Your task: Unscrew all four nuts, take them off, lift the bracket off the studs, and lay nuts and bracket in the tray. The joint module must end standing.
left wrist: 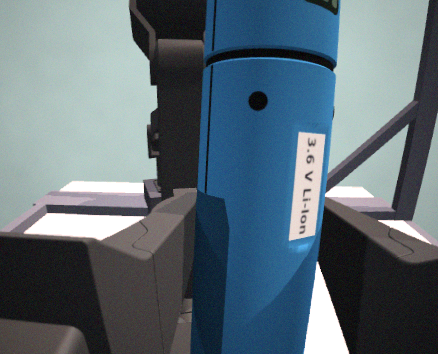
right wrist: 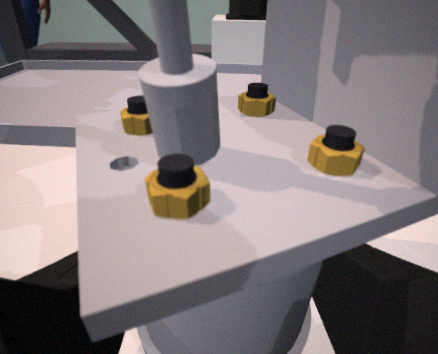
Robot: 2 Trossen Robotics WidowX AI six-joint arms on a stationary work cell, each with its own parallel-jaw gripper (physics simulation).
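Pixels of known places: left gripper, fingertip midpoint: (left wrist: 254, 205); left arm's base, link origin: (right wrist: 248, 18).
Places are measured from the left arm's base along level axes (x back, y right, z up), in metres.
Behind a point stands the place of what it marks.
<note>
My left gripper (left wrist: 254, 205) @(x -0.460, y 0.036, z 0.148 m) is shut on an upright blue electric screwdriver (left wrist: 262, 165) @(x -0.430, y 0.031, z 0.172 m) with a "3.6 V Li-Ion" label. Its grey socket (right wrist: 182, 110) @(x -0.428, y 0.027, z 0.016 m) and shaft show in the right wrist view, over the bracket plate, partly behind the front-left nut. The grey bracket (right wrist: 260, 215) @(x -0.438, y 0.012, z 0.002 m) lies on the joint module (right wrist: 230, 305) @(x -0.440, y 0.017, z -0.022 m), with an upright wall at the right. Four yellow nuts, front left (right wrist: 178, 195) @(x -0.440, y 0.026, z 0.007 m), right (right wrist: 336, 156) @(x -0.425, y -0.003, z 0.006 m), back right (right wrist: 256, 103) @(x -0.393, y 0.011, z 0.006 m) and back left (right wrist: 136, 121) @(x -0.409, y 0.042, z 0.006 m), sit around black stud ends. The socket partly covers the back-left nut. My right gripper (right wrist: 221, 229) @(x -0.393, y 0.020, z -0.044 m) is shut on the joint module below the plate.
A grey tray (right wrist: 37, 135) @(x -0.291, y 0.160, z -0.056 m) stands behind and left of the bracket. A white block (right wrist: 237, 42) @(x -0.050, y 0.015, z -0.026 m) with a black object stands at the back. Dark arm parts (left wrist: 177, 110) @(x -0.606, y -0.003, z 0.168 m) rise behind the screwdriver. A dark frame post (left wrist: 420, 115) @(x -0.843, y 0.412, z 0.147 m) with a diagonal brace stands at the right.
</note>
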